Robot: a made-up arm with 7 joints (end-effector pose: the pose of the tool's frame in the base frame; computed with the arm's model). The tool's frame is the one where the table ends.
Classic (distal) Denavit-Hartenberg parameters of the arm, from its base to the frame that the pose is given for. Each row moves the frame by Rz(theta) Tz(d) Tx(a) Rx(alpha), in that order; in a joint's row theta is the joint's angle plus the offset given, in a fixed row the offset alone. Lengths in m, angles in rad.
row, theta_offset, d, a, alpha
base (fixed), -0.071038, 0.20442, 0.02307, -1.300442
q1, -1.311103, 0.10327, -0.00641, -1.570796
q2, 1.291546, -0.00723, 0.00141, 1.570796
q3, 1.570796, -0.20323, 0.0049, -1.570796
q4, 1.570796, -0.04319, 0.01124, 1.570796
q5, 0, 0.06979, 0.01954, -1.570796
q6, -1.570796, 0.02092, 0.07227, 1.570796
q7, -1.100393, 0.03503, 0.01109, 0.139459
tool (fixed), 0.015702, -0.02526, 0, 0
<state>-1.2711 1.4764 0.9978 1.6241 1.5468 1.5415 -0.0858</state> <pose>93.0 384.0 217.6 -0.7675 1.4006 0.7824</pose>
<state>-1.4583 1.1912 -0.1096 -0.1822 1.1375 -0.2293 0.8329</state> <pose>228.3 154.5 325.4 2.4003 -1.0148 0.7851</pose>
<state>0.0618 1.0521 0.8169 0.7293 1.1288 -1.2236 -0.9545</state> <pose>91.4 314.0 77.5 0.9682 1.8617 -2.0157</pose>
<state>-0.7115 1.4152 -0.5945 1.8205 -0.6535 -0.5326 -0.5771</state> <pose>85.2 420.6 166.3 0.4858 1.0462 -0.5013</pose>
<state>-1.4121 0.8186 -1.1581 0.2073 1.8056 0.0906 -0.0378</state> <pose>299.1 89.2 141.5 -2.9473 -0.4739 -0.0295</pose>
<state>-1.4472 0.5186 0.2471 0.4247 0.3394 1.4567 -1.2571</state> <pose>343.9 175.1 176.6 -0.4492 0.3308 -1.6915</pose>
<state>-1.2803 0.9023 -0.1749 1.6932 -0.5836 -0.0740 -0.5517</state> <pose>280.7 300.8 87.6 -0.0725 0.1989 -0.8906</pose>
